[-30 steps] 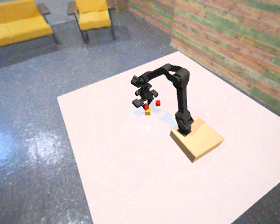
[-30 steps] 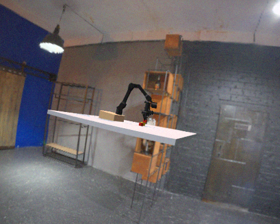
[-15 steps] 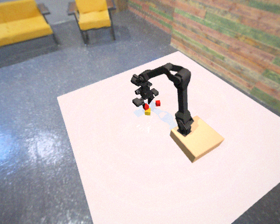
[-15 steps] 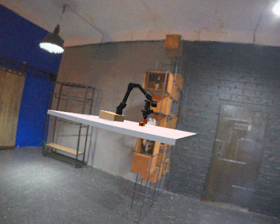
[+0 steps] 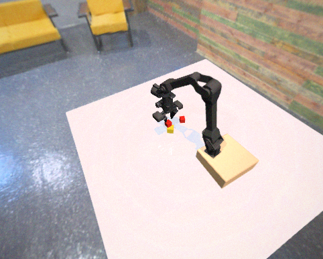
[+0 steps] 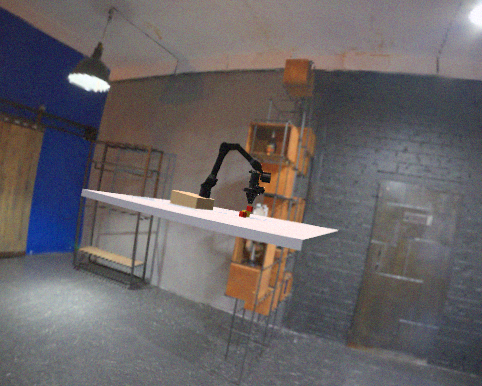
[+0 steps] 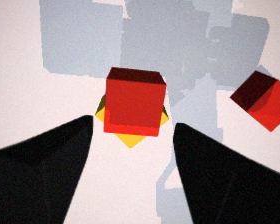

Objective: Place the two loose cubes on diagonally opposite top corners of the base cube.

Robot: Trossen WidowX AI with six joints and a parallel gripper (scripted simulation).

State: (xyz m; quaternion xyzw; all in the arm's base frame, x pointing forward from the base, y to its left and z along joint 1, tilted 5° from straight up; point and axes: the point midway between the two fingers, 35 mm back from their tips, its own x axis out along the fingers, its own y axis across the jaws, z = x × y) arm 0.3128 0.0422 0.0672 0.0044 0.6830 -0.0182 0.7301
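My gripper tip is 3 cm above the red cube. The rest, counted from my gripper tip: yellow base cube: 2 cm behind, 7 cm below.
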